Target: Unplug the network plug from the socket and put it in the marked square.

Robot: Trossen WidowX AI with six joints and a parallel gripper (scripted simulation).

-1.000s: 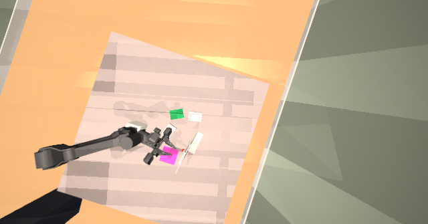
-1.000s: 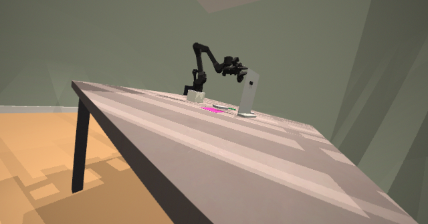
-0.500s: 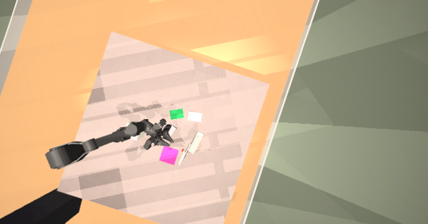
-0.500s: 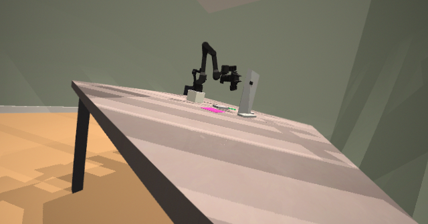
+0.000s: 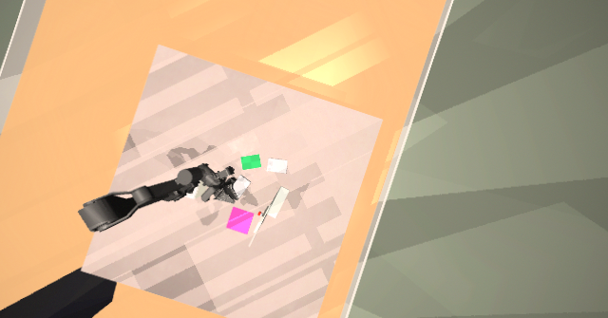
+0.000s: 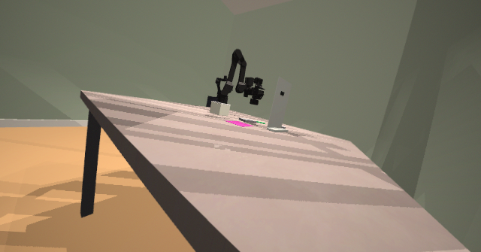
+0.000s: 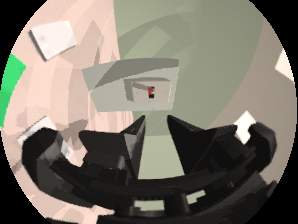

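The plug is 12 cm ahead of my gripper tip and 3 cm to the right of it. The rest, counted from my gripper tip: grey upright panel: 14 cm ahead, 8 cm below, 4 cm to the right.
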